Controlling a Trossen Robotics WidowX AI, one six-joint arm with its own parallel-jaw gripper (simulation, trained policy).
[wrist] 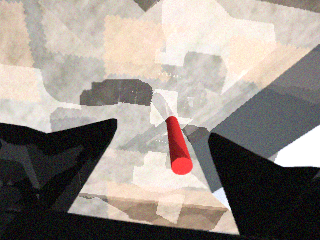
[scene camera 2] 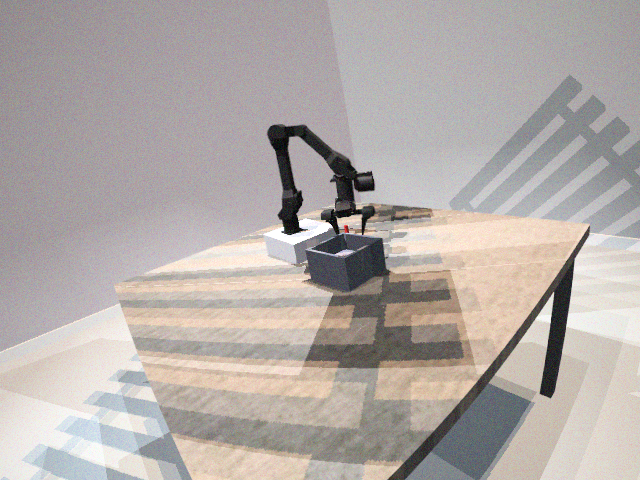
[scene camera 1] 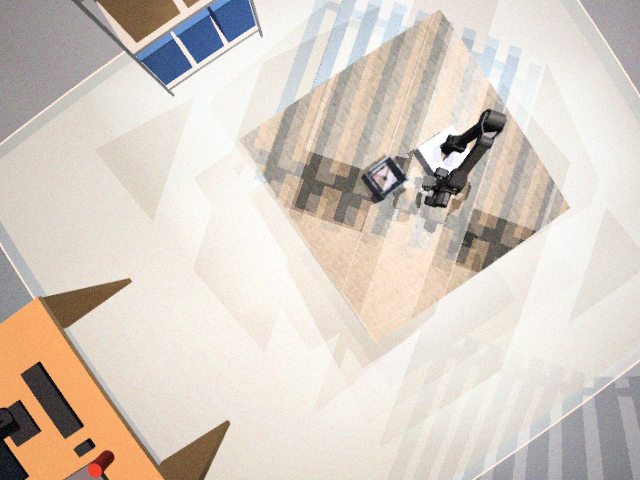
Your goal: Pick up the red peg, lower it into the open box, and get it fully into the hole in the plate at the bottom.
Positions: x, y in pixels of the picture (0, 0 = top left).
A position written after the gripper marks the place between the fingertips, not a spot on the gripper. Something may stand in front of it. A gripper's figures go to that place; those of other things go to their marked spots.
Labels:
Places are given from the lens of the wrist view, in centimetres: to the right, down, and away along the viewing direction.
gripper [wrist: 163, 130]: 0, 1, 12
red peg [wrist: 181, 164]: 1, 3, 8

